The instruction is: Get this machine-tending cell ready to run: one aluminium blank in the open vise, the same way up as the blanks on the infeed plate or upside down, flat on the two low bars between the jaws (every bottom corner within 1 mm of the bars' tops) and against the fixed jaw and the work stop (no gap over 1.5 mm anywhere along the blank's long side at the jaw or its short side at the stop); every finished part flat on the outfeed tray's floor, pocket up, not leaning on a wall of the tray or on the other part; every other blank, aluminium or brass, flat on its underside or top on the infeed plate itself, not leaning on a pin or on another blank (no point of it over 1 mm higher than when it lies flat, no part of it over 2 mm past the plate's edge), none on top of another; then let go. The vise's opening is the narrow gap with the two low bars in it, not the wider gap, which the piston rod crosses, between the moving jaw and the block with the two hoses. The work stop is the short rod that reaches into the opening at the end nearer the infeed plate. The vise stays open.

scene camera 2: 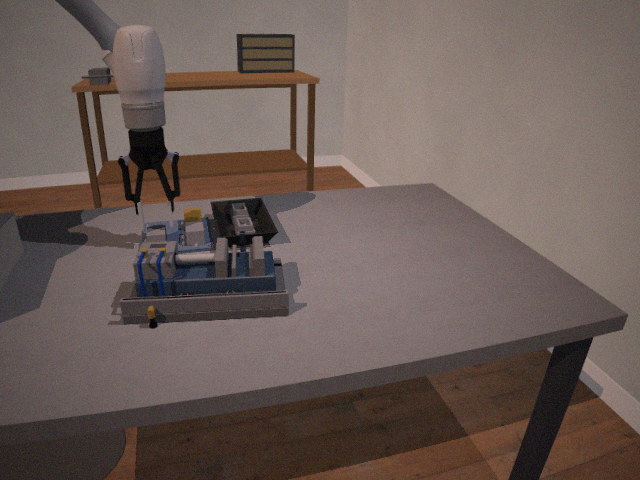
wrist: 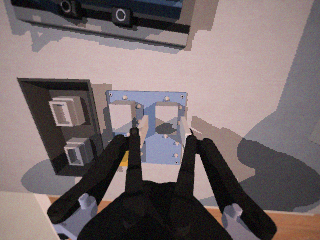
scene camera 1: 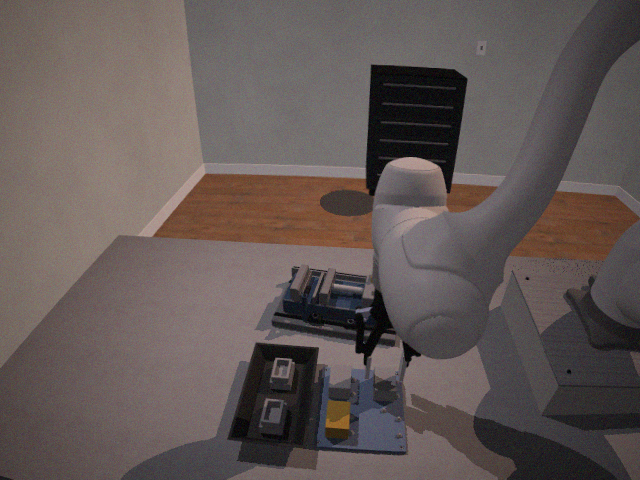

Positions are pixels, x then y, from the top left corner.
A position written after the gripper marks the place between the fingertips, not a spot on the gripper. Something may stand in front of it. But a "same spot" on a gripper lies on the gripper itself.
gripper: scene camera 2; wrist; scene camera 1 383, 374
same spot on gripper: (wrist: 78, 205) = (scene camera 2: 173, 158)
